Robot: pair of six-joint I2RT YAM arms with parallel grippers.
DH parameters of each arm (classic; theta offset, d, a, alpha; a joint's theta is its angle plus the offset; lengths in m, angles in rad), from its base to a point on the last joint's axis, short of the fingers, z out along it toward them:
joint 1: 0 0.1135 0.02 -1.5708
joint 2: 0 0 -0.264 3.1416
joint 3: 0.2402 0 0.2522 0
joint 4: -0.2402 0 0.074 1.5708
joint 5: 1.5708 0 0 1.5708
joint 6: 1.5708 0.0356 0 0
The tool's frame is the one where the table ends.
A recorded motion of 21 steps. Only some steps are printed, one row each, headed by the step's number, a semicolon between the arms.
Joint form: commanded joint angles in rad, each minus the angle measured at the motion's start. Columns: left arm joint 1, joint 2, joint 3, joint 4, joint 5, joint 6; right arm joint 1, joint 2, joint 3, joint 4, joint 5, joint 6.
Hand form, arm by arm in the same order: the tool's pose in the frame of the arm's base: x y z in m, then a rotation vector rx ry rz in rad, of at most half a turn. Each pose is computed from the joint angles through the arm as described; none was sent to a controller.
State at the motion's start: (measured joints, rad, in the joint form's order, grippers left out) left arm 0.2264 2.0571 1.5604 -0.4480 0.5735 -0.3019; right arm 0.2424 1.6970 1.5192 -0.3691 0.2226 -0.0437
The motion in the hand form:
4: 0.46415 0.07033 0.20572 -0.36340 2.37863 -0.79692; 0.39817 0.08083 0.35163 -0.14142 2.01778 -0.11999
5: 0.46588 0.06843 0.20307 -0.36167 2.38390 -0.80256; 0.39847 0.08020 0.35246 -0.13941 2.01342 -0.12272
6: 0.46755 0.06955 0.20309 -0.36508 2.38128 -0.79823; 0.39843 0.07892 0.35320 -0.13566 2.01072 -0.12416
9: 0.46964 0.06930 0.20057 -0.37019 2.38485 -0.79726; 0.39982 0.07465 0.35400 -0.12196 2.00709 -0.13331
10: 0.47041 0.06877 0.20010 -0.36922 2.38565 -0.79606; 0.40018 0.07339 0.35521 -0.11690 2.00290 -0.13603
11: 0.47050 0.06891 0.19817 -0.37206 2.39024 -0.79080; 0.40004 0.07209 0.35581 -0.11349 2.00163 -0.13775
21: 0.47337 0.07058 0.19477 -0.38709 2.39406 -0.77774; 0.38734 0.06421 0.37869 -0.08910 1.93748 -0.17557
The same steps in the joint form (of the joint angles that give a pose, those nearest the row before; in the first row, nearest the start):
4: -0.0331 0.0613 0.1069 0.0078 0.0278 -0.0263; -0.0230 0.0180 0.0561 0.0470 -0.0033 -0.0131
5: -0.0377 0.0704 0.1116 0.0078 0.0293 -0.0278; -0.0246 0.0180 0.0577 0.0500 -0.0017 -0.0146
6: -0.0362 0.0766 0.1207 0.0078 0.0263 -0.0294; -0.0276 0.0165 0.0577 0.0516 -0.0017 -0.0146
9: -0.0377 0.0874 0.1285 0.0078 0.0232 -0.0325; -0.0384 0.0180 0.0608 0.0546 0.0014 -0.0146
10: -0.0392 0.0904 0.1315 0.0078 0.0217 -0.0325; -0.0415 0.0180 0.0638 0.0561 0.0029 -0.0146
11: -0.0393 0.0935 0.1300 0.0078 0.0171 -0.0310; -0.0445 0.0165 0.0638 0.0562 0.0029 -0.0146
21: -0.0377 0.1089 0.1423 0.0078 0.0048 -0.0355; -0.0553 -0.0387 0.0669 0.0638 0.0320 -0.0346

